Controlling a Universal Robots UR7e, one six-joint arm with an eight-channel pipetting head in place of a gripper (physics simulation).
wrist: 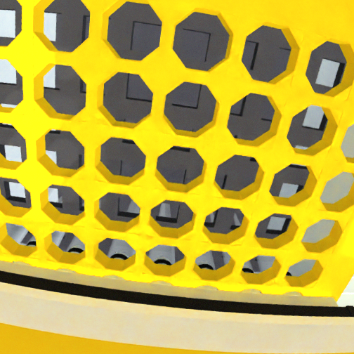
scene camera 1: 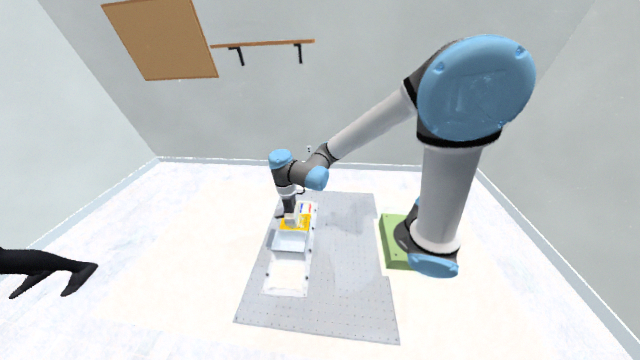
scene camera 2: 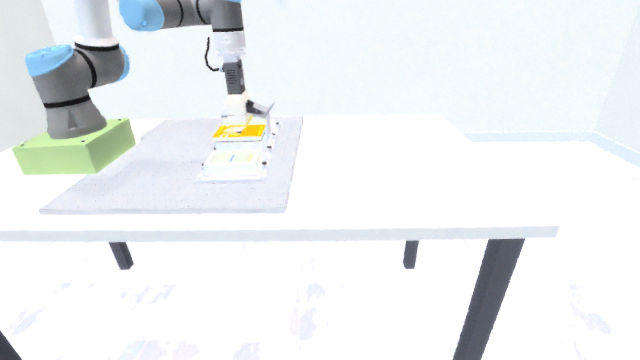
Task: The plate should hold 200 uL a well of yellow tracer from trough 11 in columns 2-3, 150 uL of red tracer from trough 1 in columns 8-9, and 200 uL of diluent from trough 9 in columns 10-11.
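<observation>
The yellow tip rack [scene camera 1: 304, 220] [scene camera 2: 256, 131] [wrist: 190, 132] fills most of the wrist view at very close range, with several rows of empty holes. My pipetting head [scene camera 1: 291, 225] [scene camera 2: 239, 127] is down at the rack in both scene views. Its nozzles and any tips on them are hidden. Pale loose tips lie on the rack. The trough reservoir [scene camera 1: 306, 208] [scene camera 2: 232, 162] stands beside the rack, with blue and red strips showing in scene view 1. A white flat area [scene camera 1: 286, 276] lies in the far slot; I cannot tell whether the plate is there.
An open grey-white box [scene camera 1: 289, 241] stands right beside the rack, on the side away from the reservoir. The labware stands in a row on the perforated grey board [scene camera 1: 345, 300] [scene camera 2: 150, 192]. The arm's green base block [scene camera 1: 395, 255] [scene camera 2: 60, 157] stands at the board's side.
</observation>
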